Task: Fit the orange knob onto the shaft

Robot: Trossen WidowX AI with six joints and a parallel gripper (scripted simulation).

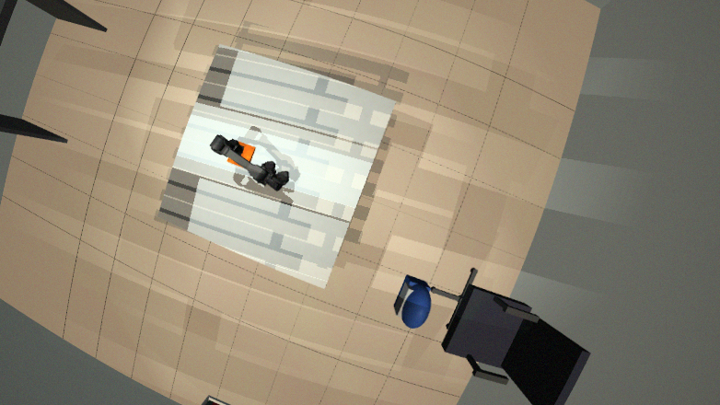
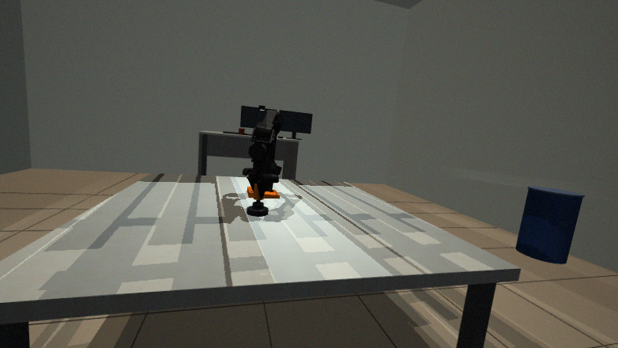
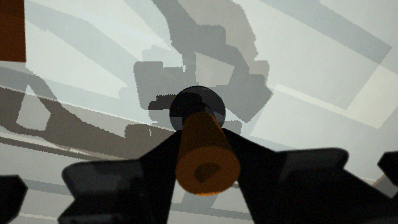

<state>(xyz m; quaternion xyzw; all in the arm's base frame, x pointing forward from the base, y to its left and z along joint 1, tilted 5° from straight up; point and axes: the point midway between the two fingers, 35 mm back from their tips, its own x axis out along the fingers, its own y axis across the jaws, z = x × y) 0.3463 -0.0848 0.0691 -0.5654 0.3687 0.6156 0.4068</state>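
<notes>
Now: gripper tip 20 mm below the orange knob. The rest, counted from my gripper tip: round dark pedestal (40 mm below).
</notes>
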